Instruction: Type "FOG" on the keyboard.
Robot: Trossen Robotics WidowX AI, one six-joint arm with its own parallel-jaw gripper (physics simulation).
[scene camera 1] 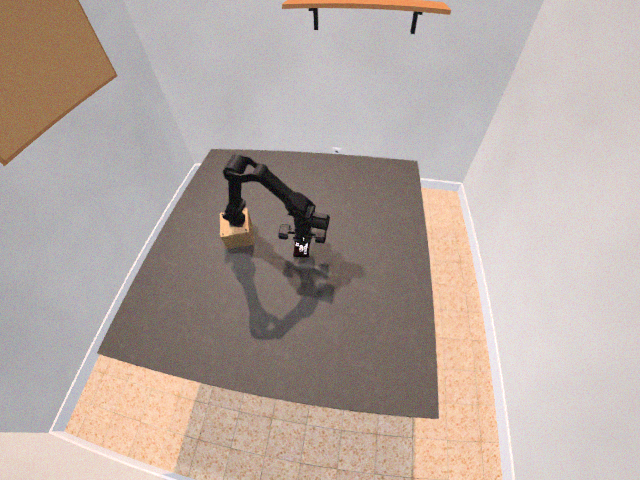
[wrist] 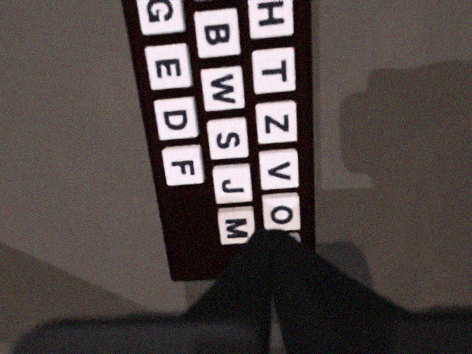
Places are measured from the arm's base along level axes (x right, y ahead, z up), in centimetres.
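Where they show: gripper, fingertip midpoint: [scene camera 1: 303, 245] [wrist: 267, 241]; arm's base at its link origin: [scene camera 1: 237, 220].
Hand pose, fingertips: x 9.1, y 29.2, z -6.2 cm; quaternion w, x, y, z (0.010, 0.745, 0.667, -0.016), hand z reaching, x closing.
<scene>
Each offset is from my fingertips to the top centre of the thing. Level surfaces: height alone.
The keyboard {dx -6.2, dy -0.9, dz -2.5 cm} [scene camera 1: 301, 255] [wrist: 187, 225] is a dark red-brown board with white letter keys, seen under the gripper. In the wrist view its letters lie turned sideways. The F key {dx -2.1, dy -2.9, dz -2.5 cm} [wrist: 183, 166] is the lowest key of the left column, beside J. The G key {dx -7.6, dy -2.7, dz -2.5 cm} [wrist: 161, 15] is at the top edge, partly cut off. The O key {dx +0.3, dy +0.7, dz -2.5 cm} [wrist: 281, 212] is in the right column, below V and right of M. My gripper [scene camera 1: 303, 239] [wrist: 267, 241] is shut and empty. Its tips overlap the lower edge of O in the wrist view and hide part of another key below it; contact cannot be told.
The arm's base stands on a wooden block [scene camera 1: 236, 236] on the dark table {dz -4.1 cm} [scene camera 1: 361, 361], left of the keyboard. The M key {dx +0.7, dy -1.2, dz -2.5 cm} [wrist: 236, 227] is just left of the fingertips. A wall shelf [scene camera 1: 367, 6] is high at the back, and a brown board [scene camera 1: 46, 72] is at the upper left.
</scene>
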